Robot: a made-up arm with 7 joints. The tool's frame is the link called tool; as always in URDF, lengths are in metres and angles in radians. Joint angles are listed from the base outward.
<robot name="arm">
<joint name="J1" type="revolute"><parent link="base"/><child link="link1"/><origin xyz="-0.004 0.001 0.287" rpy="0 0 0"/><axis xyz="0 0 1"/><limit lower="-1.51" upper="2.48"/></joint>
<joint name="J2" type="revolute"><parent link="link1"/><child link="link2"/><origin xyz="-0.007 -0.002 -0.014" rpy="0 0 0"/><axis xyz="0 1 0"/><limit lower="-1.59" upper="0.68"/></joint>
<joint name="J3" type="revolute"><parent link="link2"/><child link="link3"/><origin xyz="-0.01 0.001 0.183" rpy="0 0 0"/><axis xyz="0 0 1"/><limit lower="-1.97" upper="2.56"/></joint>
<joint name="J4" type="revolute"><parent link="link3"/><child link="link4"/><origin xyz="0.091 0.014 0.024" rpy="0 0 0"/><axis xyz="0 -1 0"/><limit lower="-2.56" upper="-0.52"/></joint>
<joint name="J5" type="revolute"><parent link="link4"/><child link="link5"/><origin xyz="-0.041 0.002 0.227" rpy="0 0 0"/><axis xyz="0 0 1"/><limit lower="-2.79" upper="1.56"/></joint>
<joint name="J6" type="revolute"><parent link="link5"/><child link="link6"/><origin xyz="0 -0.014 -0.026" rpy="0 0 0"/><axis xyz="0 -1 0"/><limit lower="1.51" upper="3.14"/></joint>
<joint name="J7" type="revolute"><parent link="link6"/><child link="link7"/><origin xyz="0.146 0.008 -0.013" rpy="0 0 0"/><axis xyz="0 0 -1"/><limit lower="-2.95" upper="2.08"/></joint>
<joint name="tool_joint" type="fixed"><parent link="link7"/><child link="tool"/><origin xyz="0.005 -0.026 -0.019" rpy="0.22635 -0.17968 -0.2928"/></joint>
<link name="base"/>
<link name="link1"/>
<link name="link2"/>
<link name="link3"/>
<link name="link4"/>
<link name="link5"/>
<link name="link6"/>
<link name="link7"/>
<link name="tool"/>
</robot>
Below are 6 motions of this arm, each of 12 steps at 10 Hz.
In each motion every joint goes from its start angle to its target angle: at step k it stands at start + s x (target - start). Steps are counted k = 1, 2, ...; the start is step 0. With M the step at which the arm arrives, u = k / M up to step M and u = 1 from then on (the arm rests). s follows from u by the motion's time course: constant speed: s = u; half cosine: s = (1 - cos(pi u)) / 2; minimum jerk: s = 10 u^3 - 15 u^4 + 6 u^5.
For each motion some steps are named. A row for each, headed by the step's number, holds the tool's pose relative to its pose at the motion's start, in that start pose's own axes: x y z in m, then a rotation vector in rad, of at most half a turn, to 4 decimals.
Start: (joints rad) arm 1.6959 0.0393 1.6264 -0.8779 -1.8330 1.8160 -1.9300
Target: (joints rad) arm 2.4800 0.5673 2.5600 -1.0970 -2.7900 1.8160 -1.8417
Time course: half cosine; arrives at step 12
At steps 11, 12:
11: -0.2051 0.1831 0.1729 -0.9163 -0.4985 -0.5069
12: -0.2098 0.1870 0.1699 -0.9241 -0.5100 -0.5237

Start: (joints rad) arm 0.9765 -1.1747 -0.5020 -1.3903 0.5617 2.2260 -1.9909
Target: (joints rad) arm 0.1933 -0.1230 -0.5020 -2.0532 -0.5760 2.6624 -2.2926
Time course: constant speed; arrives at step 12
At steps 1, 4, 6, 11, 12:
1: -0.0016 0.0028 -0.0465 0.0894 0.1941 0.0386
4: -0.0506 0.0316 -0.1698 0.4062 0.7387 0.1635
6: -0.1164 0.0669 -0.2264 0.6691 1.0503 0.2367
11: -0.3268 0.2100 -0.2285 1.5215 1.4887 0.2798
12: -0.3627 0.2474 -0.2047 1.7134 1.4913 0.2519

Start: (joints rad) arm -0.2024 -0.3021 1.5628 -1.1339 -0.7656 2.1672 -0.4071
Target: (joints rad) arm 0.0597 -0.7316 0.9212 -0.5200 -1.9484 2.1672 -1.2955
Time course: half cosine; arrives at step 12
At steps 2, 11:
2: 0.0078 0.0009 0.0157 -0.1041 0.0175 0.1095
11: 0.0487 0.0620 0.2517 -1.5744 1.0885 0.8105

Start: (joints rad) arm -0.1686 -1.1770 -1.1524 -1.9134 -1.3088 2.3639 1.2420
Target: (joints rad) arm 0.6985 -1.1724 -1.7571 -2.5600 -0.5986 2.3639 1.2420
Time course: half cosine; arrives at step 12
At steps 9, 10, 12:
9: -0.3822 -0.1182 -0.0730 -0.6850 1.2921 0.0062
10: -0.4121 -0.1364 -0.0577 -0.7849 1.3821 0.0288
12: -0.4348 -0.1525 -0.0426 -0.8738 1.4516 0.0514

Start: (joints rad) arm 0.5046 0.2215 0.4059 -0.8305 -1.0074 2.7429 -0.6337
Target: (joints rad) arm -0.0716 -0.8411 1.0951 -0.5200 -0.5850 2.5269 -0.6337
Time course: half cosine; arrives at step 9
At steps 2, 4, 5, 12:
2: 0.0256 -0.0410 0.0630 -0.1217 -0.0680 -0.0312
4: 0.1046 -0.0726 0.2341 -0.3673 -0.2811 -0.0311
5: 0.1558 -0.0432 0.3269 -0.4578 -0.4226 0.0207
12: 0.2602 0.1388 0.4768 -0.4760 -0.7434 0.2753

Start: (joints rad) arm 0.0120 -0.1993 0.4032 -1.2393 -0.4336 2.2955 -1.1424
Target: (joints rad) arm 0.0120 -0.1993 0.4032 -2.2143 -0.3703 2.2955 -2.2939
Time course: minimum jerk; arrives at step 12
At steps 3, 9, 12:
3: -0.0010 0.0136 -0.0361 0.1173 0.0583 0.1173
9: -0.0641 0.2155 -0.2299 1.0933 0.1239 1.0076
12: -0.0779 0.2495 -0.2398 1.2225 0.0759 1.1156

